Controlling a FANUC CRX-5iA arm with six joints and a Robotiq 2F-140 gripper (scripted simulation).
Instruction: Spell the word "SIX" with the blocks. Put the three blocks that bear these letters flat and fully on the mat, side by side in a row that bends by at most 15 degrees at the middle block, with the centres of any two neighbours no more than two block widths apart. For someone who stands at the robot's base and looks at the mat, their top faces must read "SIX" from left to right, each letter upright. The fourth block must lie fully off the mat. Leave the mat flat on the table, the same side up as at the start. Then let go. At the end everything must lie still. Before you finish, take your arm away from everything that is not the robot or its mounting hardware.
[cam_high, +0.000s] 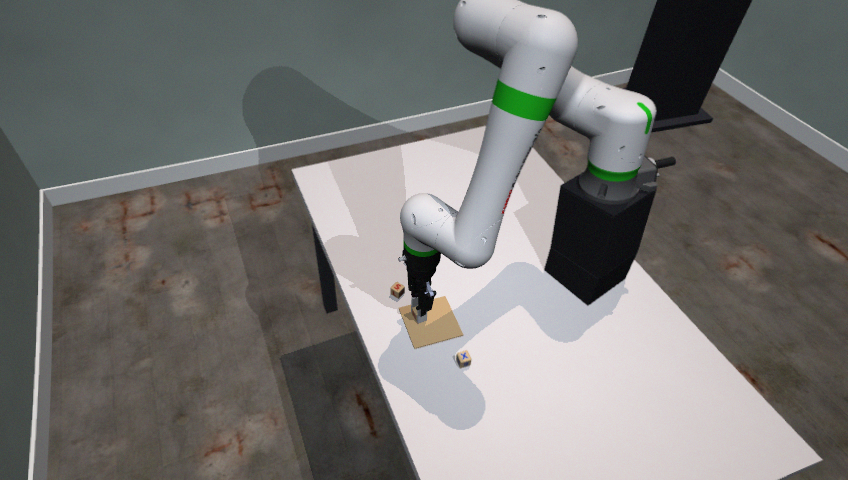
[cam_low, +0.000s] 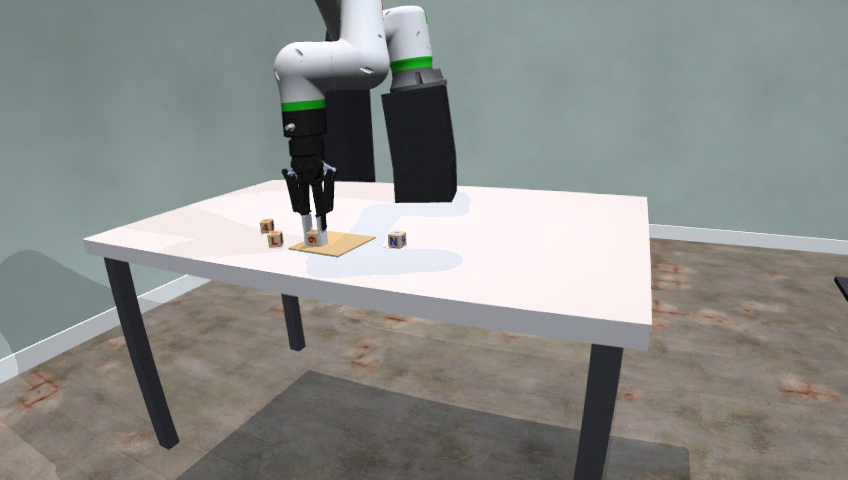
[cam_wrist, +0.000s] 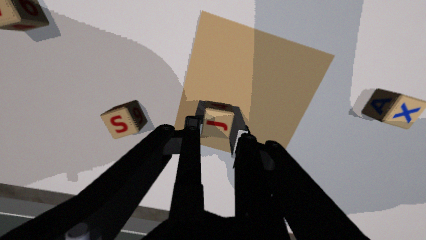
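The tan mat lies 40 mm below my hand, 30 mm behind it and 20 mm to the left of it. Round my hand: block 210 mm to the right, 40 mm behind, 20 mm below.
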